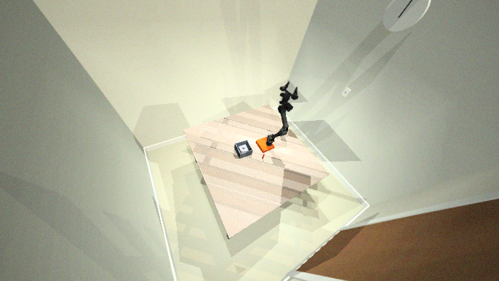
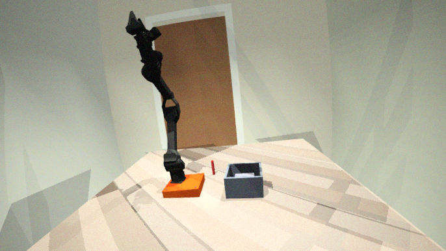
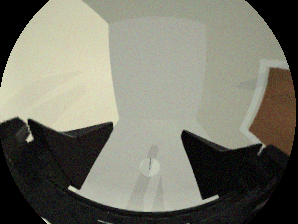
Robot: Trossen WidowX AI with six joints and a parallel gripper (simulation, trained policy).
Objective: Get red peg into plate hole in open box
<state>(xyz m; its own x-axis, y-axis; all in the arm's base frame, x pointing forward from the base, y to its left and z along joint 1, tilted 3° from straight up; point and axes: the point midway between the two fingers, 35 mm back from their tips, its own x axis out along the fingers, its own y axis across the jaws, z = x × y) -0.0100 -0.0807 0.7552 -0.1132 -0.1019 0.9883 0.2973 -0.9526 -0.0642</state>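
The red peg lies 200 mm ahead of my gripper tip, 220 mm to the left of it and 780 mm below it. Also, from my gripper tip: plate: 390 mm ahead, 60 mm to the left, 780 mm below; box: 390 mm ahead, 60 mm to the left, 800 mm below.
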